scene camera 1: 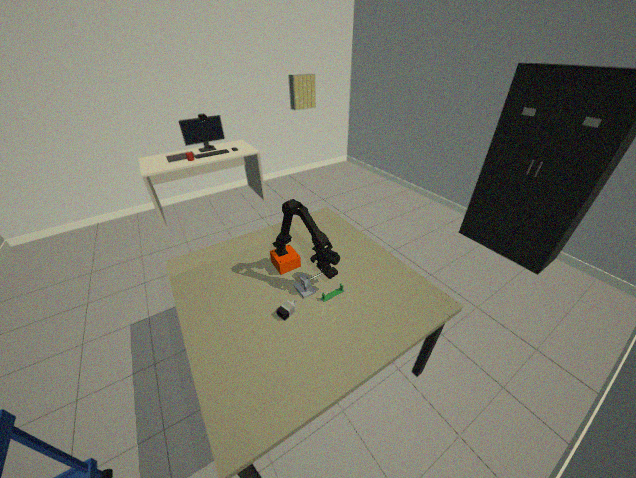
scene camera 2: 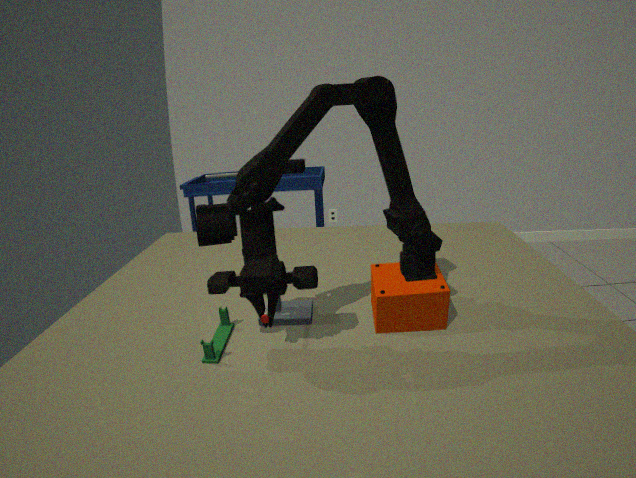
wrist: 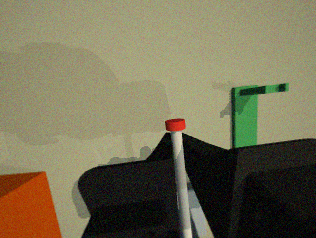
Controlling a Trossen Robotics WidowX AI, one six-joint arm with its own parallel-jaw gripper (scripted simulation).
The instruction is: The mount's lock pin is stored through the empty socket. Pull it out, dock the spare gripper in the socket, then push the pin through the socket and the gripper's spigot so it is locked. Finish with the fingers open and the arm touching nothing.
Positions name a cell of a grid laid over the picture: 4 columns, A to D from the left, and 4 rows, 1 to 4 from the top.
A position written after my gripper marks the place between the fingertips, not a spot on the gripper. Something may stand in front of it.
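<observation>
I've got a lock pin held in my gripper (scene camera 2: B3), and you'd find that same gripper (wrist: C3) in the wrist view as well. There's a green rack (scene camera 2: B3) here too, and the wrist view also has the rack (wrist: D2). And then there's a socket (scene camera 2: B3).
</observation>
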